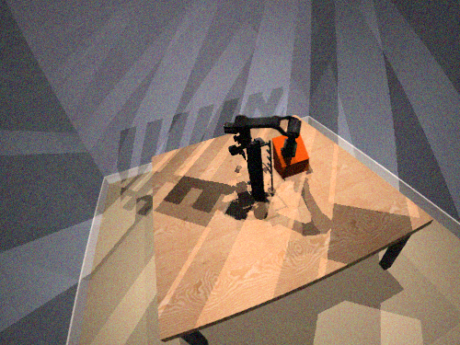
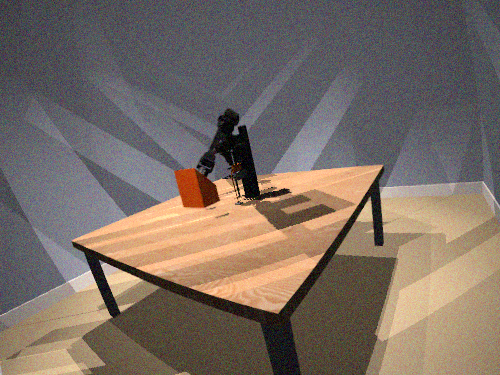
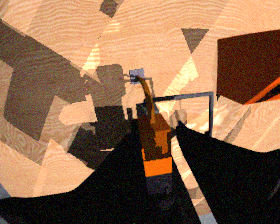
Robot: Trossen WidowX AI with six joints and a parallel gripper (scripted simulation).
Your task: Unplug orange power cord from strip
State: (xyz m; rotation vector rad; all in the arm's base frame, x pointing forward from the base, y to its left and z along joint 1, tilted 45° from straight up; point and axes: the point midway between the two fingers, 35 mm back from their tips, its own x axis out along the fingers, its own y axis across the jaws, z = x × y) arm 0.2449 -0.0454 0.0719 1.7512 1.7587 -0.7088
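Now: the orange plug 10 mm behind my gripper tip, 40 mm to the left of it and 10 mm below it. Also, from my gripper tip: black upright post (140 mm to the left, 10 mm below).
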